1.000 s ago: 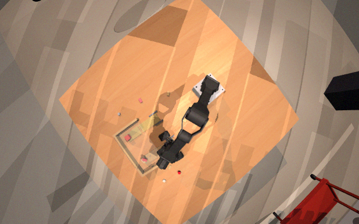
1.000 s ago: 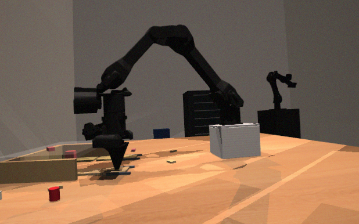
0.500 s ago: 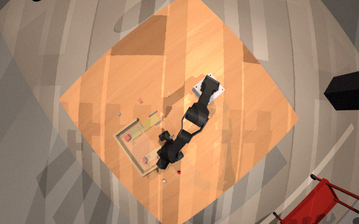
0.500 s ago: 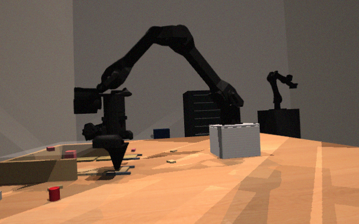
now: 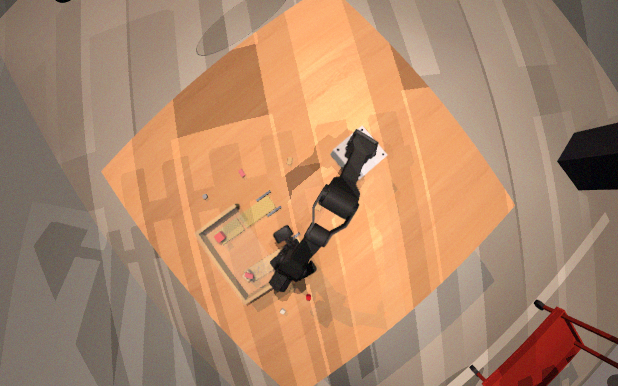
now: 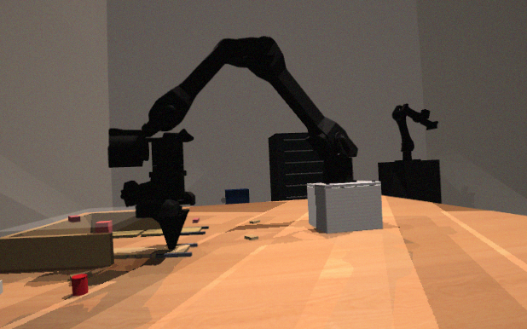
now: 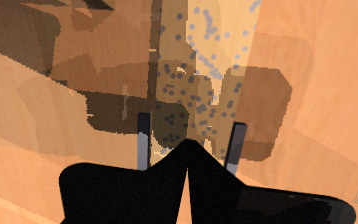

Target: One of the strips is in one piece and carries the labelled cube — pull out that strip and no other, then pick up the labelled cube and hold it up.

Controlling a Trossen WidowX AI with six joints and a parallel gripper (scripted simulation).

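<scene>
Right now the strip is 9 cm ahead of my gripper tip and 2 cm to the right of it. The rest, counted from my gripper tip: small tan block 16 cm behind, 4 cm to the right; then labelled cube 20 cm ahead, 6 cm to the right, 2 cm above.
</scene>
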